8 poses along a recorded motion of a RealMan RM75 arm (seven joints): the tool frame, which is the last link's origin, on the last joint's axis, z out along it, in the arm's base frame.
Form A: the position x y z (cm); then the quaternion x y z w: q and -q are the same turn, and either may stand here.
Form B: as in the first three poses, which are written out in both.
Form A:
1: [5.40, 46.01, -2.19, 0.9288, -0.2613, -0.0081, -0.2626]
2: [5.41, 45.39, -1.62, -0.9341, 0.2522, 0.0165, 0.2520]
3: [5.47, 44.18, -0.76, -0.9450, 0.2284, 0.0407, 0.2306]
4: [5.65, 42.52, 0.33, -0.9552, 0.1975, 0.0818, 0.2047]
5: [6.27, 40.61, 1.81, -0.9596, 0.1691, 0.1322, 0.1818]
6: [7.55, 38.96, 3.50, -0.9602, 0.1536, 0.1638, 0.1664]
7: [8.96, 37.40, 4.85, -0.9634, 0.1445, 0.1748, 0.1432]
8: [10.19, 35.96, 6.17, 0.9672, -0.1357, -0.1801, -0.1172]
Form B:
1: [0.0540, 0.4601, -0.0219, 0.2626, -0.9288, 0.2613, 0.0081]
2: [0.0541, 0.4539, -0.0162, 0.2520, -0.9341, 0.2522, 0.0165]
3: [0.0547, 0.4418, -0.0076, 0.2306, -0.9450, 0.2284, 0.0407]
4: [0.0565, 0.4252, 0.0033, 0.2047, -0.9552, 0.1975, 0.0818]
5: [0.0627, 0.4061, 0.0181, 0.1818, -0.9596, 0.1691, 0.1322]
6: [0.0755, 0.3896, 0.0350, 0.1664, -0.9602, 0.1536, 0.1638]
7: [0.0896, 0.3740, 0.0485, 0.1432, -0.9634, 0.1445, 0.1748]
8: [0.1019, 0.3596, 0.0617, 0.1172, -0.9672, 0.1357, 0.1801]
